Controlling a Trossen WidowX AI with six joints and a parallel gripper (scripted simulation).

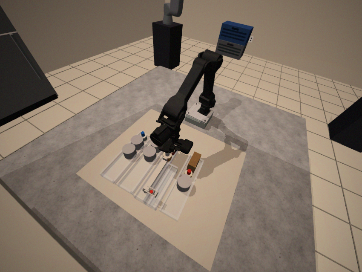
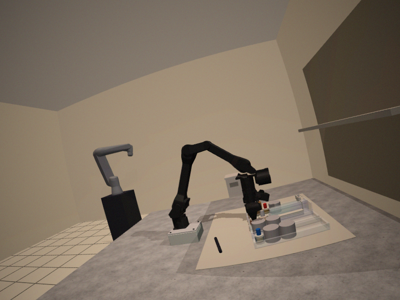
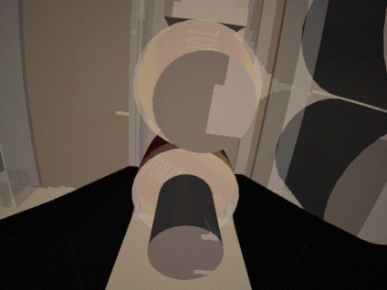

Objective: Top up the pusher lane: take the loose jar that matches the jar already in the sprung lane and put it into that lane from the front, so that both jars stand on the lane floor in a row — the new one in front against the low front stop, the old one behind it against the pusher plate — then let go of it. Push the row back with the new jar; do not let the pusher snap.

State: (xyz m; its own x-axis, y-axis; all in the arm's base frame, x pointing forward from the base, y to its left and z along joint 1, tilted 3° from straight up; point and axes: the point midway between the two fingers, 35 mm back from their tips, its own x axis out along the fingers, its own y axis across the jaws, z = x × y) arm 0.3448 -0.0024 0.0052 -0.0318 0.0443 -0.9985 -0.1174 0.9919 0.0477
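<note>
Now: gripper tip 13 cm to the right of the brown box and 1 cm below it. The rest, counted from my gripper tip: clear sprung lane: 14 cm ahead, 4 cm to the left, 1 cm below; white pusher plate: 15 cm ahead, 5 cm to the left, 2 cm above; black pen: 15 cm behind, 14 cm to the right, 2 cm below.
</note>
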